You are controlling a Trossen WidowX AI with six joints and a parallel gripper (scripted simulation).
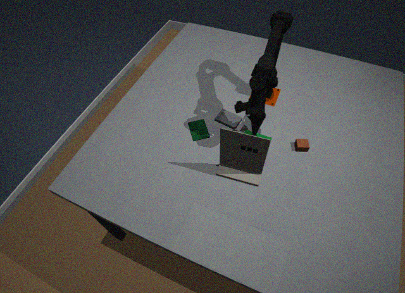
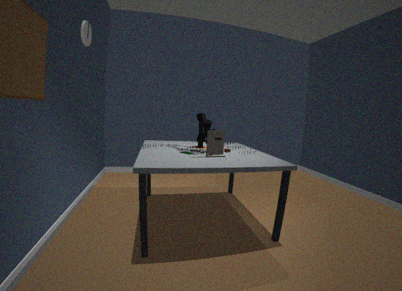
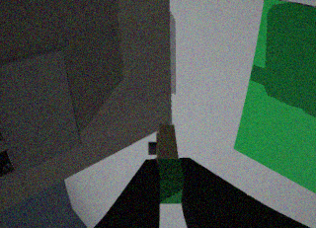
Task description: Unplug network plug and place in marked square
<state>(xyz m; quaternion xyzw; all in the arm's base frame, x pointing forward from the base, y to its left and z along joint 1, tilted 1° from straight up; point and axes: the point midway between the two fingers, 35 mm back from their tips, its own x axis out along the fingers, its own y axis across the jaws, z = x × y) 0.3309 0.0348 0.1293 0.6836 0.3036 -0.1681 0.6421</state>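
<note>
My gripper tip is 11 cm above the green square and 4 cm past it. Round my gripper tip: flat grey piece (15 cm to the right, 12 cm behind, 10 cm below); orange block (19 cm to the left, 10 cm behind, 9 cm below); upright grey panel (11 cm ahead).
</note>
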